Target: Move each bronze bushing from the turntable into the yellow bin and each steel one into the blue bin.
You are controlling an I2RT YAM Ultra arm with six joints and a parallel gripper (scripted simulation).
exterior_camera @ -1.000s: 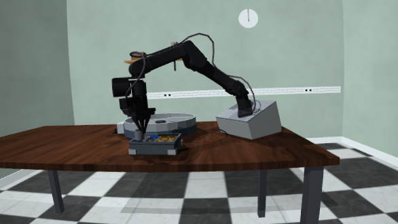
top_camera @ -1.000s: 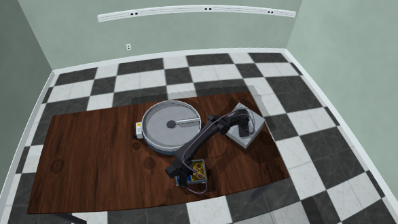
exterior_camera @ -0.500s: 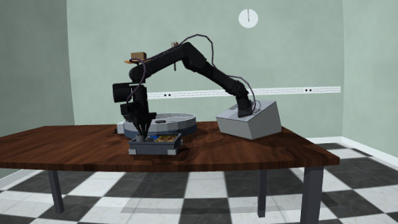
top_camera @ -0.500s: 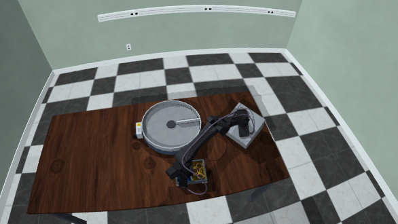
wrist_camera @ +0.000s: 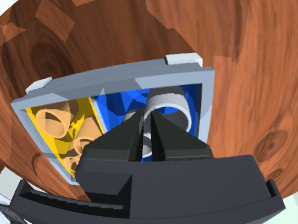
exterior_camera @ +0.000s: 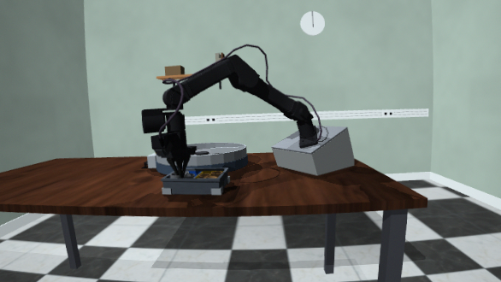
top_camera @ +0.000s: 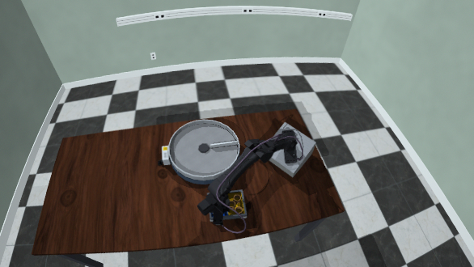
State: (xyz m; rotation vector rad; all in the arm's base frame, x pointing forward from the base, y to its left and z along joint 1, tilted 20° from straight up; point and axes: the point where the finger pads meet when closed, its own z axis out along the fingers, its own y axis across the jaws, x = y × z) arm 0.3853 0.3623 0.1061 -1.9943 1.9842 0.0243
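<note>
The blue bin is 10 mm ahead of my hand, 40 mm to the right of it and 30 mm below it. From my hand the other things lie so: grey turntable 120 mm ahead, 390 mm to the right; then yellow bin 80 mm behind, 50 mm to the right, 30 mm below; then bin tray 30 mm behind, 40 mm to the right, 30 mm below.
</note>
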